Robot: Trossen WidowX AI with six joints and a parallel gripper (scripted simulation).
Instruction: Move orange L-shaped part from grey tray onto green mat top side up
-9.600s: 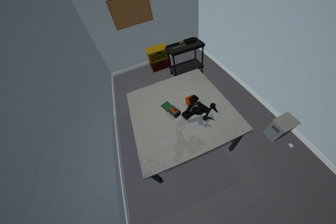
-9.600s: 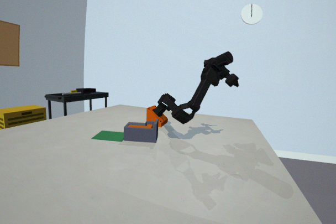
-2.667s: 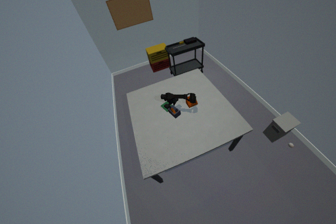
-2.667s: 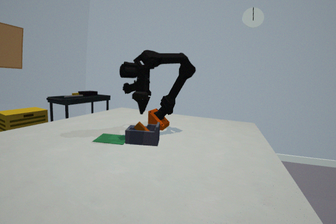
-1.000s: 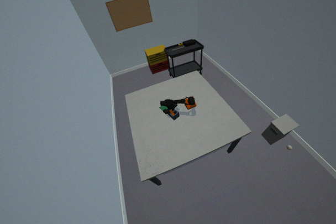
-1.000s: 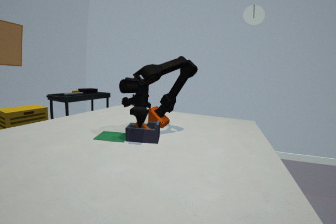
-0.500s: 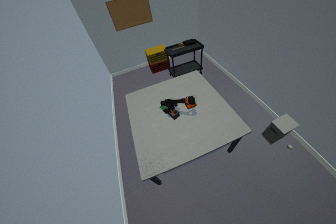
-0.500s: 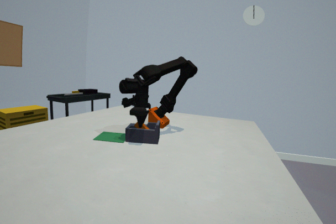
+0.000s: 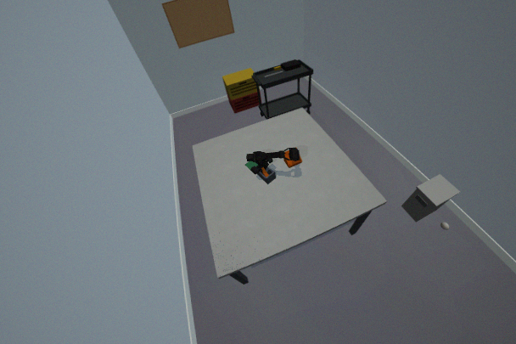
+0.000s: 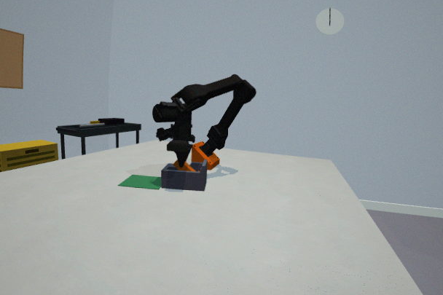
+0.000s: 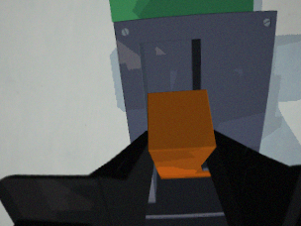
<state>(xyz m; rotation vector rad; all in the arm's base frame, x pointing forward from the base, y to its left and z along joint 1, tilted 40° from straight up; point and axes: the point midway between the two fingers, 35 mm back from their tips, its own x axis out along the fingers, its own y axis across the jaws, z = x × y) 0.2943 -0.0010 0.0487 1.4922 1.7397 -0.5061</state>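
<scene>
Now: gripper tip 140 mm to the left of the green mat, 90 mm above it and 30 mm short of it. From my gripper tip the other things lie so: orange L-shaped part: 30 mm to the left, 30 mm below, 20 mm behind.
</scene>
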